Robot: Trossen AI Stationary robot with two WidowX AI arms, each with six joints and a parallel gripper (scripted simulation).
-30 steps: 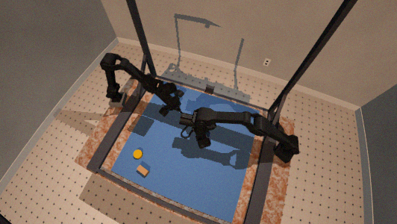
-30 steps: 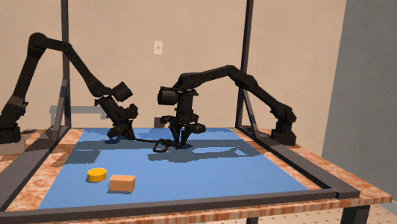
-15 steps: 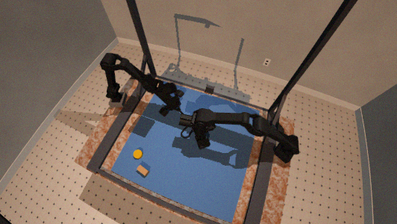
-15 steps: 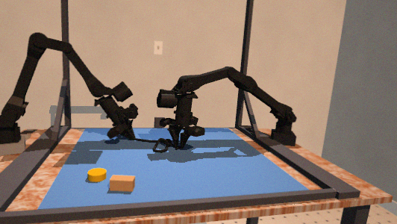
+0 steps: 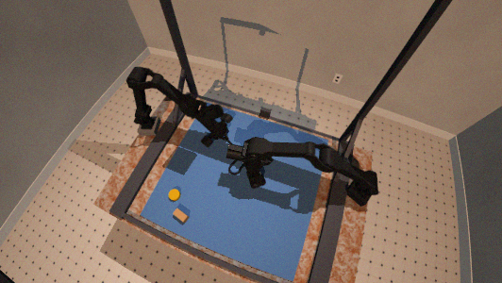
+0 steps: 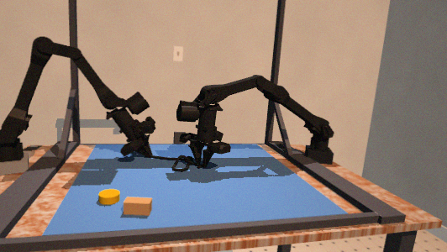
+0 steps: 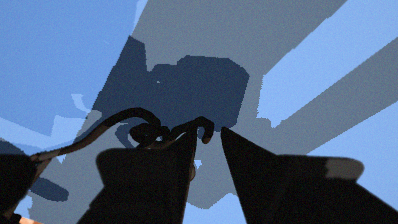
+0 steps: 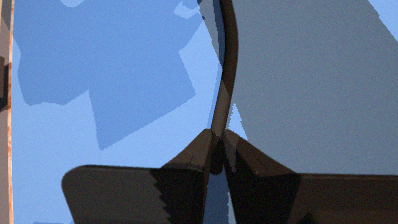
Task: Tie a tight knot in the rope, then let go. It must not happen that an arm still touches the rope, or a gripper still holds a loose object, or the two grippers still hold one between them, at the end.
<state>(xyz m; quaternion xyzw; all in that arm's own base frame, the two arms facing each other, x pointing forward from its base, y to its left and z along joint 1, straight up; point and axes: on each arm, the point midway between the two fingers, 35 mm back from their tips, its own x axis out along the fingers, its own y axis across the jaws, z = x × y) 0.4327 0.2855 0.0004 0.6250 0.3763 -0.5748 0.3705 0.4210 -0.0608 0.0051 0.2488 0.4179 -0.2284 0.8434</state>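
My left gripper is now 4 cm to the left of the blue mat, 4 cm above it and 3 cm short of it. Round my left hand: yellow disc: 29 cm to the right, 22 cm ahead, 3 cm below; then orange block: 29 cm ahead, 22 cm to the right, 2 cm below.
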